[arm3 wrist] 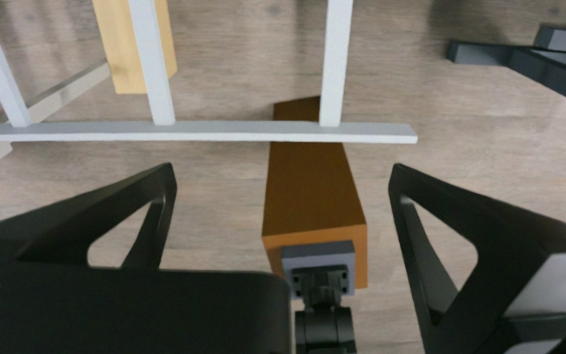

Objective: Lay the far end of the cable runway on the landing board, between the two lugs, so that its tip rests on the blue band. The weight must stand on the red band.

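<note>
A pale grey-white ladder-like frame, which looks like the cable runway (225,131), crosses the upper part of the arm3 wrist view. One side rail runs left to right and ends at the right of centre; several rungs run up from it and out of view. My arm3 gripper (283,172) is open, its two dark fingers wide apart. The rail shows just beyond the fingertips in the picture, with nothing between the fingers. The landing board, lugs, blue band, red band and weight cannot be made out. The arm1, arm2 and arm4 grippers do not show.
A brown-orange block or column (312,190) stands below the rail, with a grey plate (320,256) and black jointed hardware (324,325) at its near end. A light wooden beam (116,60) is at upper left. Dark grey bars (480,54) lie at upper right.
</note>
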